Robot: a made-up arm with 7 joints. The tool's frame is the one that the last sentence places.
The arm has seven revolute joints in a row. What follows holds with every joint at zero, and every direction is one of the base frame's.
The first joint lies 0.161 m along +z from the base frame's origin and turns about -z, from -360 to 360 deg.
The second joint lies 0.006 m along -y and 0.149 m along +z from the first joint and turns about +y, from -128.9 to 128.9 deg.
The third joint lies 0.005 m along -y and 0.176 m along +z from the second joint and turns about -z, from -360 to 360 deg.
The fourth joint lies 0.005 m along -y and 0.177 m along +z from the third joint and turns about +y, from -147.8 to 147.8 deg.
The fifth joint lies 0.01 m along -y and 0.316 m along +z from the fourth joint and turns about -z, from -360 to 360 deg.
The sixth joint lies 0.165 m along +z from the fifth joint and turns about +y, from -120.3 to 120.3 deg.
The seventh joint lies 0.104 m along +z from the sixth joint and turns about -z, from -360 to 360 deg.
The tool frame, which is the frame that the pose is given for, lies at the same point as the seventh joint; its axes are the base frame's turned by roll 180, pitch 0 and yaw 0 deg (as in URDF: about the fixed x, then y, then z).
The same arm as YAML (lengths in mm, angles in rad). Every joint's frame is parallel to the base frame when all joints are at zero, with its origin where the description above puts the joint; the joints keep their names.
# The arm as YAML. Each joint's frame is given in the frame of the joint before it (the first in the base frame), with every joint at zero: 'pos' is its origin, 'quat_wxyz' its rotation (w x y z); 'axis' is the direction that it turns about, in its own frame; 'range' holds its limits. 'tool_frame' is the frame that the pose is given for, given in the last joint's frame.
length_unit: mm
angle_unit: rad
joints:
  - joint: joint 1
    pos: [0.0, 0.0, 161.0]
    quat_wxyz: [1.0, 0.0, 0.0, 0.0]
    axis: "-z"
    range: [-6.2832, 6.2832]
  - joint: joint 2
    pos: [0.0, -6.0, 149.0]
    quat_wxyz: [1.0, 0.0, 0.0, 0.0]
    axis: "+y"
    range: [-2.2497, 2.2497]
  - joint: joint 3
    pos: [0.0, -5.0, 176.0]
    quat_wxyz: [1.0, 0.0, 0.0, 0.0]
    axis: "-z"
    range: [-6.2832, 6.2832]
  - joint: joint 4
    pos: [0.0, -5.0, 177.0]
    quat_wxyz: [1.0, 0.0, 0.0, 0.0]
    axis: "+y"
    range: [-2.5796, 2.5796]
  - joint: joint 5
    pos: [0.0, -10.0, 316.0]
    quat_wxyz: [1.0, 0.0, 0.0, 0.0]
    axis: "-z"
    range: [-6.2832, 6.2832]
  - joint: joint 6
    pos: [0.0, 0.0, 165.0]
    quat_wxyz: [1.0, 0.0, 0.0, 0.0]
    axis: "+y"
    range: [-2.0996, 2.0996]
  - joint: joint 7
    pos: [0.0, 0.0, 104.0]
    quat_wxyz: [1.0, 0.0, 0.0, 0.0]
    axis: "-z"
    range: [-6.2832, 6.2832]
tool_frame:
  pos: [0.0, 0.0, 0.0]
  quat_wxyz: [0.0, 1.0, 0.0, 0.0]

